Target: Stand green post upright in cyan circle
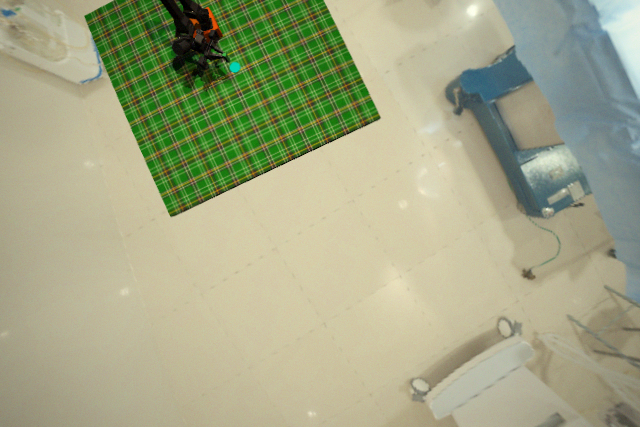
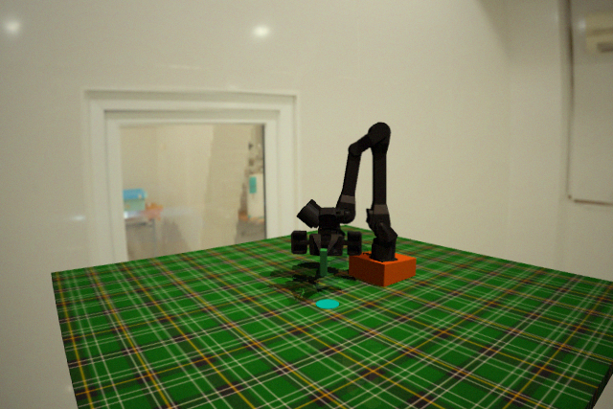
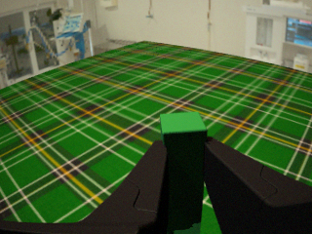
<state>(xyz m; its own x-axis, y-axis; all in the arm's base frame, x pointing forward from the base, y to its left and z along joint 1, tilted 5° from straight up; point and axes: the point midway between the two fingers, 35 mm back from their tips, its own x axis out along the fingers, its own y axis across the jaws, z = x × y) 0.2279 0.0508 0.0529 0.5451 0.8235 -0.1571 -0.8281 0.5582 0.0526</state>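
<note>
Right now my gripper tip is 130 mm above the cyan circle and 10 mm past it. The rest, counted from my gripper tip: green post (20 mm below).
</note>
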